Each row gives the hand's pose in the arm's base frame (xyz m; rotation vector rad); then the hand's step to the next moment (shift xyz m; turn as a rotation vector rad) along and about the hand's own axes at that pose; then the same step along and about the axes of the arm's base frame.
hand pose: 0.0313 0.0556 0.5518 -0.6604 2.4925 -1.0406
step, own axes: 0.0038 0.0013 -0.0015 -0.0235 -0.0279 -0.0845
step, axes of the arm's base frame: -0.0042 -0.0004 -0.0005 -0.0141 0.0433 0.0800
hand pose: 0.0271 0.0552 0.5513 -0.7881 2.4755 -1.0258
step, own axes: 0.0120 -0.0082 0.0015 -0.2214 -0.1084 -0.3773
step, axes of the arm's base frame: -0.0057 -0.0129 0.0037 0.0229 0.2738 0.3573
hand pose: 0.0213 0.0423 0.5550 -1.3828 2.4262 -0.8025
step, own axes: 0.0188 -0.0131 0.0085 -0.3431 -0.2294 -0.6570
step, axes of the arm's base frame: 0.0034 -0.0241 0.0016 0.0467 0.4244 0.6478
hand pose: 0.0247 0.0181 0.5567 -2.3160 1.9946 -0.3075
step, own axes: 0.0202 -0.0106 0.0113 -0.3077 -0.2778 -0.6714
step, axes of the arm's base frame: 0.0153 -0.0191 -0.0070 0.0957 0.3981 0.6745
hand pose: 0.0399 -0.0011 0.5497 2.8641 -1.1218 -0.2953
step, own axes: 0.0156 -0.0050 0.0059 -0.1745 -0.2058 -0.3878
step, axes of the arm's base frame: 0.0134 -0.0068 -0.0088 0.0879 0.2611 0.3838
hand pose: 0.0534 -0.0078 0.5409 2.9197 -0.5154 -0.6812
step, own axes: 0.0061 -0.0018 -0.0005 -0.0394 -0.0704 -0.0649
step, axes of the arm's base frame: 0.0059 -0.0004 -0.0024 0.0170 0.0810 0.0623
